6 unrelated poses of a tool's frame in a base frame.
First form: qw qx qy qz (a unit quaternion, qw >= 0); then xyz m.
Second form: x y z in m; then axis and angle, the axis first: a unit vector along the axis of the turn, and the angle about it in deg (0 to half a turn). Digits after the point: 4 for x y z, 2 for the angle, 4 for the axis.
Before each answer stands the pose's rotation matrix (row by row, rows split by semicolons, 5 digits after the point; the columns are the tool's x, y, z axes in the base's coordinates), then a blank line. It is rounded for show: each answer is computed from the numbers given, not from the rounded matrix.
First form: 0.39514, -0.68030, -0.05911, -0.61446, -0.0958, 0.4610, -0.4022
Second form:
0.23789 0.56602 0.78932; -0.40517 -0.68074 0.61027; 0.88275 -0.46499 0.06739

-0.0958, 0.4610, -0.4022, -0.7406, -0.0643, -0.6689, 133.45
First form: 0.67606, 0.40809, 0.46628, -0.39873, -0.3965, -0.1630, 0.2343
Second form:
0.24719 0.91970 0.30503; -0.15856 0.34895 -0.92363; -0.95590 0.17995 0.23209

-0.3965, -0.1630, 0.2343, 0.5538, 0.6328, -0.5411, 94.93
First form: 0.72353, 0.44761, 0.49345, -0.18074, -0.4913, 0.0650, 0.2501
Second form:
0.44769 0.70328 0.55224; 0.18020 0.53396 -0.82608; -0.87584 0.46934 0.11231

-0.4913, 0.0650, 0.2501, 0.6484, 0.7148, -0.2618, 87.31
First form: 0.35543, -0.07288, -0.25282, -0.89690, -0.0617, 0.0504, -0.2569
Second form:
-0.73671 0.67443 -0.04899; -0.60073 -0.61950 0.50532; 0.31046 0.40171 0.86154

-0.0617, 0.0504, -0.2569, -0.0780, -0.2705, -0.9596, 138.36
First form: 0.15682, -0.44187, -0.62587, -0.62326, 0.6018, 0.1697, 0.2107
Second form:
-0.56032 0.74858 0.35450; 0.35762 -0.16740 0.91874; 0.74709 0.64157 -0.17392

0.6018, 0.1697, 0.2107, -0.4474, -0.6337, -0.6311, 161.96
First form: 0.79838, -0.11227, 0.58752, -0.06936, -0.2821, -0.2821, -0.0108
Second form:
0.30002 -0.02117 0.95370; -0.24267 0.96517 0.09777; -0.92255 -0.26077 0.28444

-0.2821, -0.2821, -0.0108, -0.1864, 0.9757, -0.1152, 74.05
